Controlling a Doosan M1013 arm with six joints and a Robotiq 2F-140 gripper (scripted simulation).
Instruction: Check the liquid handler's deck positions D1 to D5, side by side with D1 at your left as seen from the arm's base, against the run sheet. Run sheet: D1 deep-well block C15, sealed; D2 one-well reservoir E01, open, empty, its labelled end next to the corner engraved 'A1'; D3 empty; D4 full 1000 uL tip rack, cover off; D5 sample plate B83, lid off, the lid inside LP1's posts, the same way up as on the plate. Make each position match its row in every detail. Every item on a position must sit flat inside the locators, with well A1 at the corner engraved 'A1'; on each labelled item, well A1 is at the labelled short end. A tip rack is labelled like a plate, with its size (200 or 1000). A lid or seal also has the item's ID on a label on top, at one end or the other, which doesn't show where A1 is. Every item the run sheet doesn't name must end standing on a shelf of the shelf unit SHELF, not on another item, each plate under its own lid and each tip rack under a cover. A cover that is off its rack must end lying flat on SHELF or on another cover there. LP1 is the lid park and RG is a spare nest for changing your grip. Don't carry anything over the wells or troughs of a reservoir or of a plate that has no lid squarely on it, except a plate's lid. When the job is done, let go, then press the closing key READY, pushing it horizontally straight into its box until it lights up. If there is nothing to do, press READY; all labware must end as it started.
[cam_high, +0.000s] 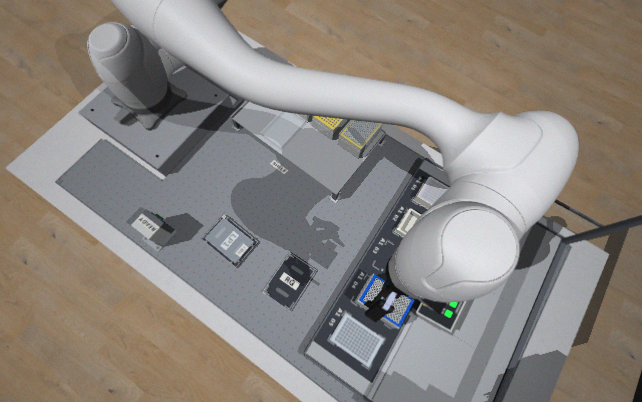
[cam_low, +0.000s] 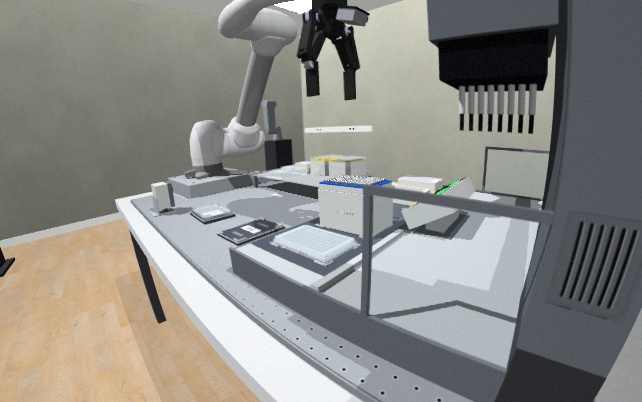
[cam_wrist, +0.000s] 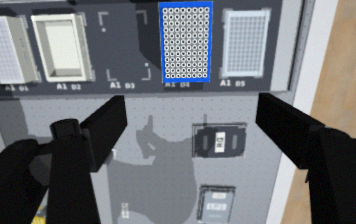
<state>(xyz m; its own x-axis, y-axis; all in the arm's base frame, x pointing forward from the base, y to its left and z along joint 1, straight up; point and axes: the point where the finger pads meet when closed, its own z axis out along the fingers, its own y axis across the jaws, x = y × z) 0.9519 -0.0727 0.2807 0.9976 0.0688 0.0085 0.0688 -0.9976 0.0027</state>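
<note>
Now: the blue-rimmed tip rack 220 mm below my hand and 40 mm ahead of it. Round my hand: deep-well block: 370 mm to the left, 260 mm below, 20 mm ahead; then cream reservoir: 280 mm below, 250 mm to the left, 30 mm ahead; then shelf: 470 mm behind, 330 mm to the left, 270 mm below.
</note>
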